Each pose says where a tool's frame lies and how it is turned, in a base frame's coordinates. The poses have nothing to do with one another.
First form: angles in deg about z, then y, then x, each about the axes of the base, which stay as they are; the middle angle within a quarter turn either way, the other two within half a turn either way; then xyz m.
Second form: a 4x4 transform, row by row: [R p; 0 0 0 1], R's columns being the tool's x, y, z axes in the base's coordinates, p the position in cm. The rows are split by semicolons. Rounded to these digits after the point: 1 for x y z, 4 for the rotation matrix.
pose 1, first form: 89.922 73.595 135.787 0.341 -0.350 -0.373
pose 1, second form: 0.0004 -0.2824 0.9593 34.1; -0.7158 -0.6699 -0.1969 -35.0; 0.6983 -0.6866 -0.2024 -37.3; 0 0 0 1
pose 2, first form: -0.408 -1.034 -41.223 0.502 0.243 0.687
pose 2, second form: 0.9998 0.0071 -0.0180 50.2; 0.0065 0.7522 0.6589 24.3; 0.0183 -0.6589 0.7520 68.7; 0 0 0 1
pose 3, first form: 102.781 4.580 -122.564 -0.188 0.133 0.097
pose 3, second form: -0.2205 -0.9721 0.0799 -18.8; -0.5100 0.1847 0.8401 13.3; -0.8314 0.1445 -0.5365 9.7; 0 0 0 1
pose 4, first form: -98.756 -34.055 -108.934 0.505 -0.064 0.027
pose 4, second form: -0.1261 0.8188 -0.5600 50.5; 0.2401 0.5729 0.7837 -6.4; 0.9625 -0.0356 -0.2688 2.7; 0 0 0 1
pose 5, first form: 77.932 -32.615 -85.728 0.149 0.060 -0.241
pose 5, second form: 0.1761 -0.8237 -0.5390 14.9; 0.1852 -0.5100 0.8400 6.0; -0.9668 -0.2478 0.0627 -24.1; 0 0 0 1
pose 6, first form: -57.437 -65.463 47.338 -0.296 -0.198 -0.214
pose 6, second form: 0.2235 0.3500 -0.9097 -29.6; -0.9312 -0.1991 -0.3054 -19.8; -0.2880 0.9154 0.2814 -21.4; 0 0 0 1
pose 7, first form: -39.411 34.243 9.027 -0.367 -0.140 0.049
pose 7, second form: 0.6387 0.5248 0.5627 -36.7; -0.5588 0.8191 -0.1297 -14.0; -0.5290 -0.2316 0.8164 4.9; 0 0 0 1
